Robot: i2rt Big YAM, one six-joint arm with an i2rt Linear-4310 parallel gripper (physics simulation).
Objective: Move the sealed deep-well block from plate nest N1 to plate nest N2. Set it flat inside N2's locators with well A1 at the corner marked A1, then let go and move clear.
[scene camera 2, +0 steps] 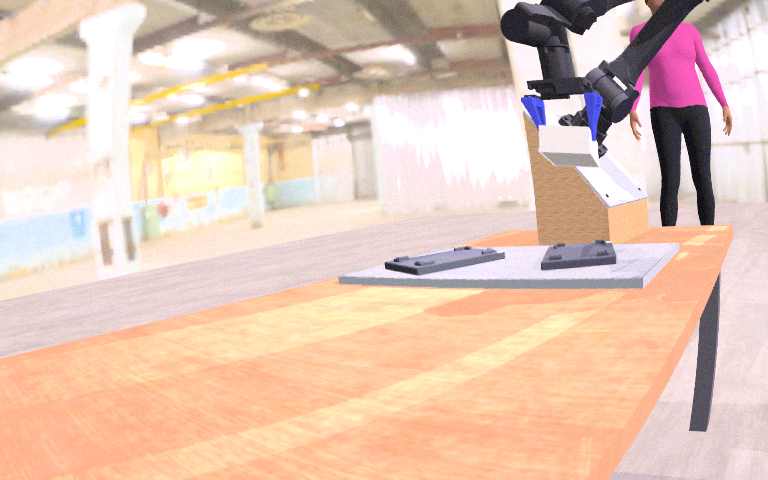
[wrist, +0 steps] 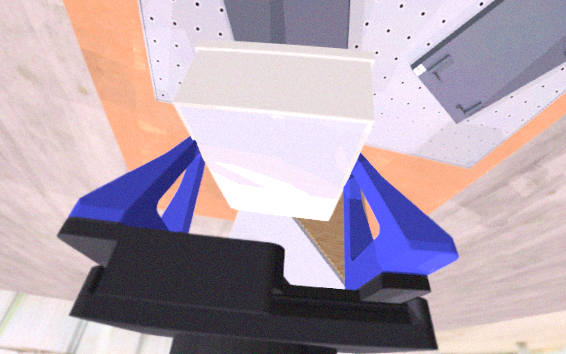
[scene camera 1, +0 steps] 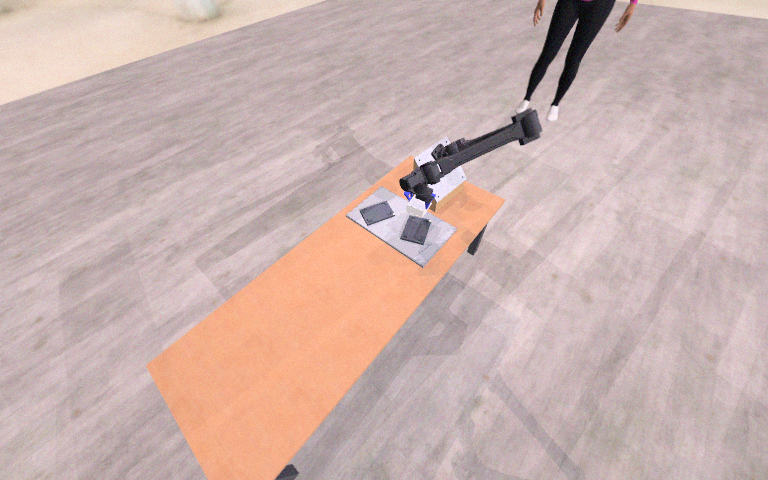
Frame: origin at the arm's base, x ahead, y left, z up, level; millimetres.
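Seen in the pictures: gripper, between the fingertips: (scene camera 2: 569, 142) (wrist: 277, 144) (scene camera 1: 418, 205); arm's base, origin of its link: (scene camera 1: 441, 157).
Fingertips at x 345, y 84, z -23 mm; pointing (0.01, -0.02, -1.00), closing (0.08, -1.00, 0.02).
Pixels of each thing's middle, then the offset from my fingertips to it. Level surfaces: height alone.
- white sealed block, middle of its body: (wrist: 280, 153) (scene camera 2: 571, 147) (scene camera 1: 419, 204) dx -15, dy -4, dz -7 mm
- Nest N1, middle of its body: (wrist: 289, 24) (scene camera 2: 580, 252) (scene camera 1: 416, 229) dx +4, dy +0, dz -171 mm
- Nest N2, middle of its body: (wrist: 505, 53) (scene camera 2: 445, 258) (scene camera 1: 377, 212) dx +29, dy -239, dz -171 mm
- small white mark, middle of its body: (wrist: 419, 70) dx -11, dy -156, dz -168 mm
- perforated grey board, middle of its body: (wrist: 381, 39) (scene camera 2: 524, 263) (scene camera 1: 399, 222) dx +4, dy -104, dz -186 mm
- orange table, height of its surface: dz -192 mm
My gripper (scene camera 1: 419, 199) (scene camera 2: 568, 133) (wrist: 277, 144) is shut on the white sealed block (scene camera 1: 417, 208) (scene camera 2: 566, 140) (wrist: 280, 85), one blue finger on each side. The block hangs well above the grey board, roughly level. Nest N1 (scene camera 1: 416, 230) (scene camera 2: 578, 257) (wrist: 315, 22) appears to be the dark plate nearer the block, partly hidden behind it in the wrist view. Nest N2 (scene camera 1: 376, 212) (scene camera 2: 447, 260) (wrist: 505, 60) is the other dark plate, turned relative to the block. A small white mark (wrist: 420, 70) shows on its corner. The block's well A1 cannot be made out.
Both nests sit on a perforated grey board (scene camera 1: 390, 233) (scene camera 2: 512, 270) (wrist: 400, 115) on the orange table (scene camera 1: 294, 316) (scene camera 2: 283, 396). A wooden stand with a sloping white top (scene camera 1: 450, 199) (scene camera 2: 566, 209) rises behind the board, close to the gripper. A person (scene camera 1: 572, 45) (scene camera 2: 679, 79) stands beyond the table.
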